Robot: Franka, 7 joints.
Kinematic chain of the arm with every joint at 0, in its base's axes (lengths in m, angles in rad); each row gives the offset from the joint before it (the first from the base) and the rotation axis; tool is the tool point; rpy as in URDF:
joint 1: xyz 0 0 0.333 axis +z
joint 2: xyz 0 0 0 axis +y
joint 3: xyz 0 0 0.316 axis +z
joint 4: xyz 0.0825 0 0 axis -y
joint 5: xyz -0.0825 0 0.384 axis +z
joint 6: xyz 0 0 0 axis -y
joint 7: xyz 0.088 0 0 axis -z
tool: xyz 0 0 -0.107 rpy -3.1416 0 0
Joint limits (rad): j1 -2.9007..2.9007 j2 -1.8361..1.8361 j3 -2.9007..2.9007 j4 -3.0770..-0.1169 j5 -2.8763..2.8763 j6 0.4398..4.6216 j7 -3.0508..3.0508
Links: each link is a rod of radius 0.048 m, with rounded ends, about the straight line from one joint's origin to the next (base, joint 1, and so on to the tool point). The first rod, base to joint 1, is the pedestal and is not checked.
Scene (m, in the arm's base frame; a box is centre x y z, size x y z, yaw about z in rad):
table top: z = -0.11
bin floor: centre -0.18 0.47 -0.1 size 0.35 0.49 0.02 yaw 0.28
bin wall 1: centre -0.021 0.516 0 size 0.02 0.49 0.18 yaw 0.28
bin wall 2: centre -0.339 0.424 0 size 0.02 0.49 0.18 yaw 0.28
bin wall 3: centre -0.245 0.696 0 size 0.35 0.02 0.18 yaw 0.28
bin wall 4: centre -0.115 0.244 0 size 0.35 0.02 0.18 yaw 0.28
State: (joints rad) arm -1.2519 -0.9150 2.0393 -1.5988 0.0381 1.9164 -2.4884
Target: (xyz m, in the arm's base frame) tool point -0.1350 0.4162 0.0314
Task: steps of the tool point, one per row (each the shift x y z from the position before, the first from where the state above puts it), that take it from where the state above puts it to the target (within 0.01 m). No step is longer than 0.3 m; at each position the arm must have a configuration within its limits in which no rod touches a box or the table.
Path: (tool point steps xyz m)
1: -0.2560 -0.0112 -0.0617
2: -0.2451 -0.1266 0.0036
3: -0.0096 0.0116 -0.1072
4: 0.0096 -0.0116 -0.1160

